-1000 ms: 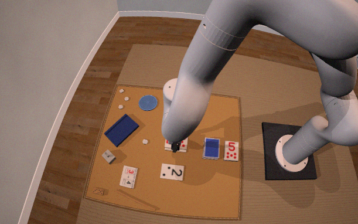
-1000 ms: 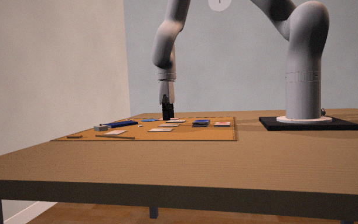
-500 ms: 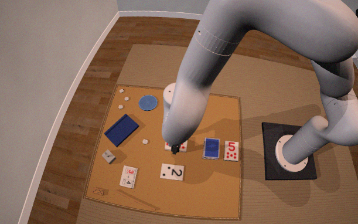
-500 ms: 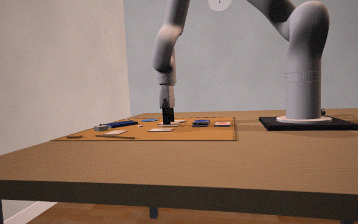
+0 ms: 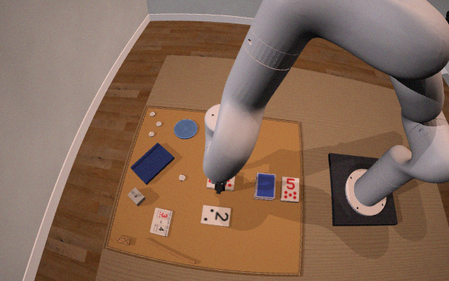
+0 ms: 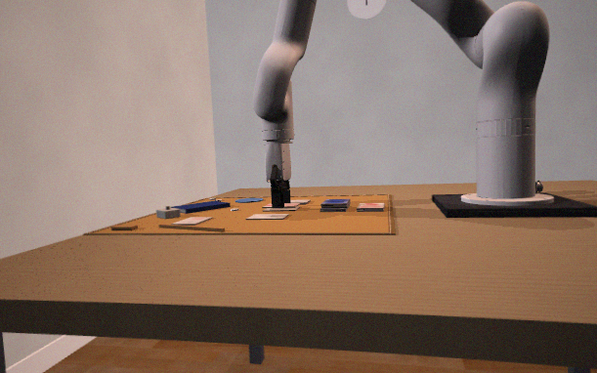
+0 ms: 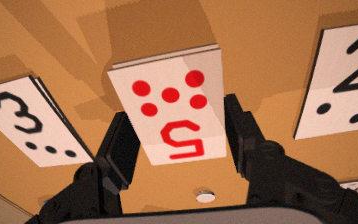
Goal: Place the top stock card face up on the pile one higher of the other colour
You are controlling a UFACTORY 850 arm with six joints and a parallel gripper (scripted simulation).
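Right now my hand is 40 mm above the card cloth, 30 mm short of it and 10 mm to the right of it. From my hand the other things lie so: blue disc 210 mm to the right, 130 mm ahead, 20 mm below; blue book 240 mm ahead, 60 mm to the right, 20 mm below; red 5 card 10 mm below.
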